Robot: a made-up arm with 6 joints.
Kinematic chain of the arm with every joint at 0, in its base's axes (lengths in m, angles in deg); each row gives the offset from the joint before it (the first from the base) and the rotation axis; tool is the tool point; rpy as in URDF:
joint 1: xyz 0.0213 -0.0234 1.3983 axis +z
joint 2: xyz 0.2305 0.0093 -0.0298 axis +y
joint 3: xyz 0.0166 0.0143 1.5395 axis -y
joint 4: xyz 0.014 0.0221 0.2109 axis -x
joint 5: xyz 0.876 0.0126 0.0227 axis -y
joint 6: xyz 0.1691 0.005 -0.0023 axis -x
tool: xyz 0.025 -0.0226 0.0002 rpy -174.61 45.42 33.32
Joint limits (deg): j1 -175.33..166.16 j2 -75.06..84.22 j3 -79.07..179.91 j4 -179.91..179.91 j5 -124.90..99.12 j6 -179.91..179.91
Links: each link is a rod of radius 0.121 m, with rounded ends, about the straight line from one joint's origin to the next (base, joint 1, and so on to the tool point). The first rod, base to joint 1, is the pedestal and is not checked.
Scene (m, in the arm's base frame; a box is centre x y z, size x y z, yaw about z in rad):
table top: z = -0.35
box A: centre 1.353 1.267 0.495 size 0.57 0.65 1.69 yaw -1
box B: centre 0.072 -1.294 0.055 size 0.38 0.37 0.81 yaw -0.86
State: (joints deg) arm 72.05 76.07 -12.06 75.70 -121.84 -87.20
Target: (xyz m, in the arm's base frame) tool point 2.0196 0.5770 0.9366
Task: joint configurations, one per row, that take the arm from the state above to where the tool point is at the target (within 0.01 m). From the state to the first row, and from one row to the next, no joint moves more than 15 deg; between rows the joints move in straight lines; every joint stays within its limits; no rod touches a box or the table.
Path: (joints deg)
1: 63.42 64.74 -1.37 75.63 -122.86 -82.93
2: 54.78 53.40 9.33 75.55 -123.88 -78.66
3: 46.15 42.07 20.02 75.48 -124.90 -74.39
4: 34.94 46.85 18.75 70.96 -124.90 -72.86
5: 23.72 51.63 17.48 66.43 -124.90 -71.34
6: 12.50 56.41 16.21 61.90 -124.90 -69.81
7: 1.29 61.19 14.94 57.38 -124.90 -68.29
8: 10.20 69.90 8.32 68.42 -121.21 -77.45
9: 19.11 78.61 1.71 79.46 -117.53 -86.61

